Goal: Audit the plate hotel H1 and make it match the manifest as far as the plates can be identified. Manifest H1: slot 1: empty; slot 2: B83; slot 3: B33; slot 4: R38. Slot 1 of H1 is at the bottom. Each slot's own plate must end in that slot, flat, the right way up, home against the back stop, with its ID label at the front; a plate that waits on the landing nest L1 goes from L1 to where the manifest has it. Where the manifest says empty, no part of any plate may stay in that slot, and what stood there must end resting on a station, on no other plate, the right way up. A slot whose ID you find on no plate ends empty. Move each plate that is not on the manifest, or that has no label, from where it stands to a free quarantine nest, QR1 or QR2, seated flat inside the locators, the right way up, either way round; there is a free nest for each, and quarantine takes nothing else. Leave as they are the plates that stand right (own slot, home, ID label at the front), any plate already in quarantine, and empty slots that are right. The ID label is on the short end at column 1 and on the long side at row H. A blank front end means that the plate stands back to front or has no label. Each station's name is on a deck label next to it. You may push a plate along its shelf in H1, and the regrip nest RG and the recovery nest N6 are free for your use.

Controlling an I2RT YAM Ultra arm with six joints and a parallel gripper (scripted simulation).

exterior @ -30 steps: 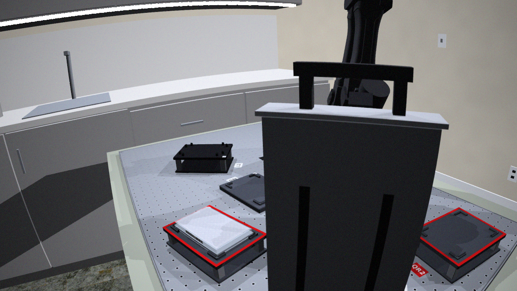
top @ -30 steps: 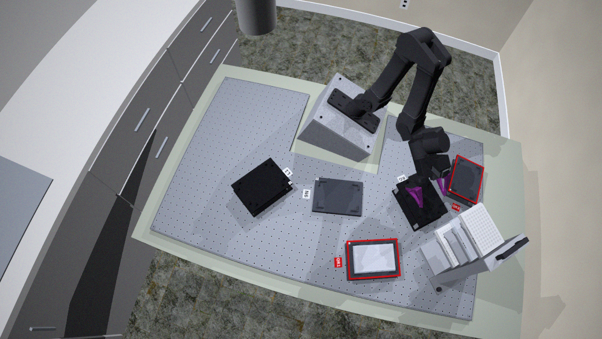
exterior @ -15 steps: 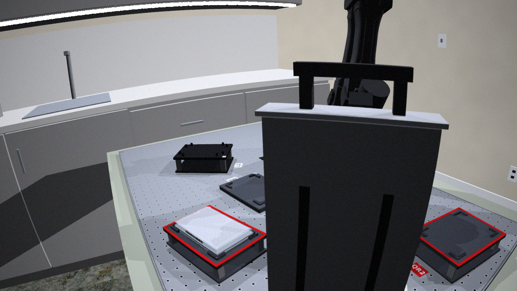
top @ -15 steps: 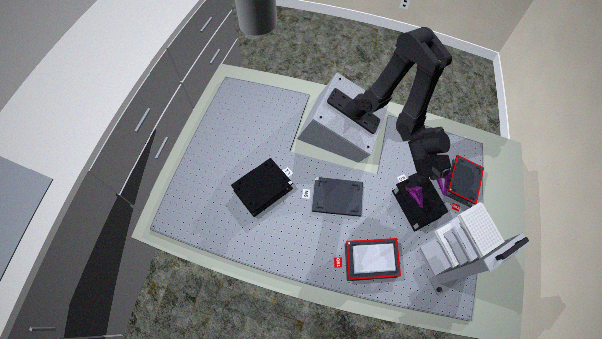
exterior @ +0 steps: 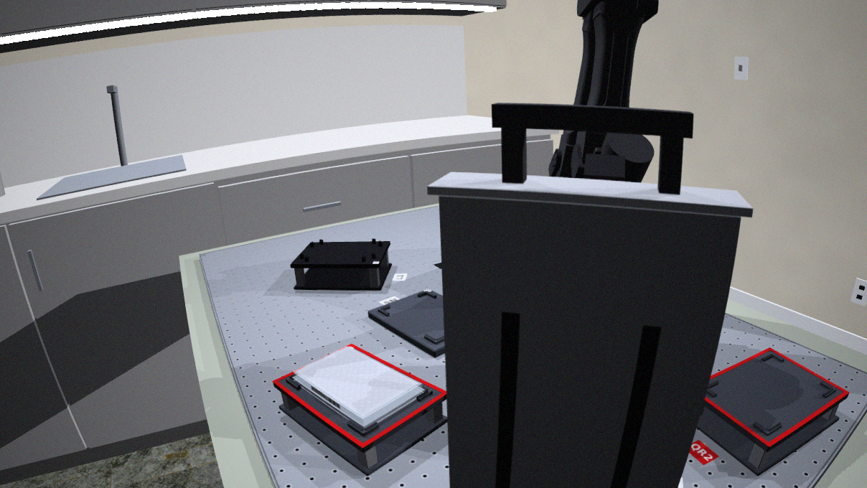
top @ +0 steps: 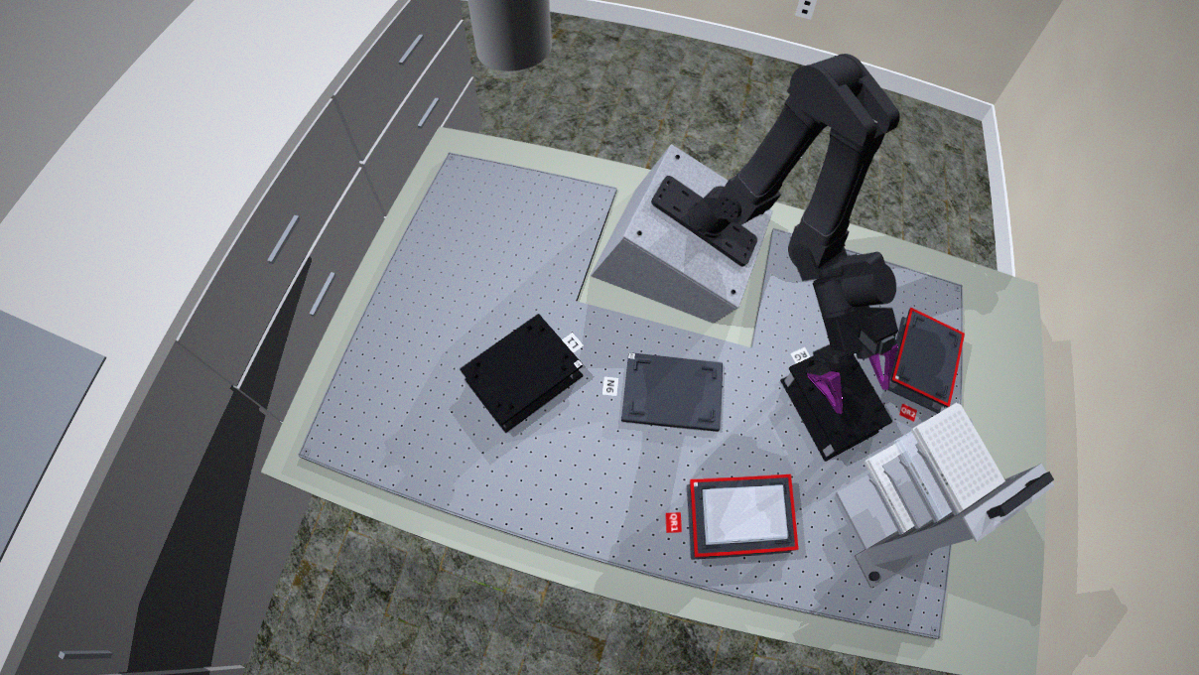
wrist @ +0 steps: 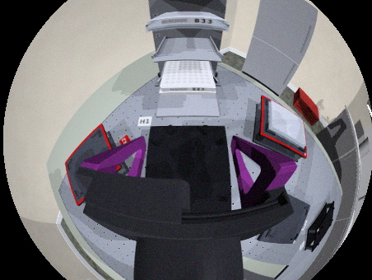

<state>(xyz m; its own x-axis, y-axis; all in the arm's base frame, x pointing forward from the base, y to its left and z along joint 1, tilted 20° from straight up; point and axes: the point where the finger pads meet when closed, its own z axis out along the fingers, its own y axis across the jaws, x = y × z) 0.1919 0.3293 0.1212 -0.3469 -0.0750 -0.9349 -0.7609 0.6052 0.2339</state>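
Right now the regrip nest RG is 6 cm below my hand, 2 cm to the right of it and 2 cm behind it. From my hand the other things lie so: quarantine nest QR2 (18 cm behind, 13 cm to the left, 8 cm below); hotel H1 (18 cm to the left, 15 cm ahead, 4 cm above); plate labelled B33 (12 cm to the left, 10 cm ahead, 9 cm above).
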